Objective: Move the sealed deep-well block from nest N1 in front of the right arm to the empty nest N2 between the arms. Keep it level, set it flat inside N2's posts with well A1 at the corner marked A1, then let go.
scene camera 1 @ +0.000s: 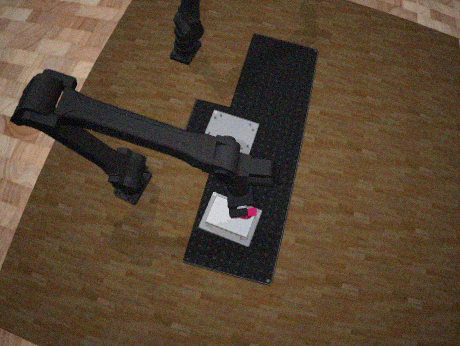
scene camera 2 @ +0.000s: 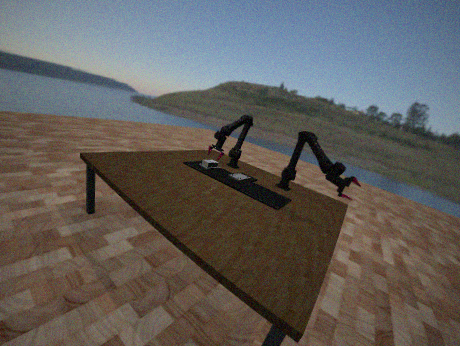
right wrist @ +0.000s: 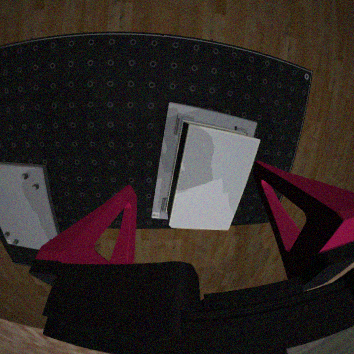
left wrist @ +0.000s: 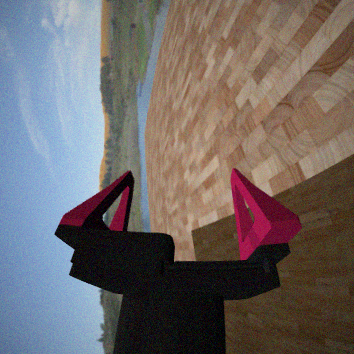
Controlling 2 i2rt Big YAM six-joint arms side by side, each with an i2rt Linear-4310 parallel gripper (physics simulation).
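Seen in the pictures: left gripper, fingertip midpoint: (scene camera 2: 356, 193) (left wrist: 180, 173); right gripper, fingertip midpoint: (scene camera 1: 245, 202) (scene camera 2: 212, 157) (right wrist: 191, 179); left arm's base, link origin: (scene camera 1: 185, 51) (scene camera 2: 282, 187); right arm's base, link origin: (scene camera 1: 133, 184) (scene camera 2: 232, 166).
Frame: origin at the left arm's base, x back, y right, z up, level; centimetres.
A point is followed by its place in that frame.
The white sealed block (scene camera 1: 217, 215) {y 55.5, x -38.6, z 6.7 cm} (scene camera 2: 210, 163) {y 50.0, x -45.9, z 6.0 cm} (right wrist: 215, 180) {y 54.3, x -43.1, z 6.7 cm} sits on the grey nest N1 (scene camera 1: 248, 242) {y 58.6, x -50.2, z 2.5 cm} (right wrist: 166, 165) {y 49.1, x -42.5, z 2.5 cm}. A small label (right wrist: 156, 215) {y 49.1, x -34.6, z 2.5 cm} at N1's lower-left corner in the right wrist view is too blurred to read. Grey nest N2 (scene camera 1: 232, 127) {y 25.2, x -30.7, z 2.5 cm} (scene camera 2: 240, 176) {y 26.1, x -30.8, z 2.5 cm} (right wrist: 20, 210) {y 27.1, x -31.2, z 2.5 cm} is empty, with small posts near its corners. My right gripper (scene camera 1: 245, 214) (scene camera 2: 215, 153) {y 49.9, x -44.8, z 11.6 cm} (right wrist: 191, 179) {y 49.9, x -44.8, z 11.6 cm} is open above the block, fingers toward opposite sides of it. It partly hides the block in scene camera 1. My left gripper (scene camera 2: 354, 192) {y -59.0, x -25.5, z 25.5 cm} (left wrist: 180, 173) {y -59.0, x -25.5, z 25.5 cm} is open and empty, far from both nests.
Both nests lie on a black perforated board (scene camera 1: 280, 80) {y -1.4, x -39.0, z 1.3 cm} (scene camera 2: 267, 196) {y -8.4, x -38.5, z 1.3 cm} (right wrist: 110, 75) {y 40.3, x -52.1, z 1.3 cm} on the brown wooden table (scene camera 1: 360, 200) {y 30.6, x -80.4, z 0.0 cm} (scene camera 2: 225, 225) {y -20.9, x -93.5, z 0.0 cm}. The right arm's forearm (scene camera 1: 135, 127) {y 54.3, x -21.0, z 46.1 cm} crosses over part of N2 in scene camera 1. The left gripper is out beyond the table edge.
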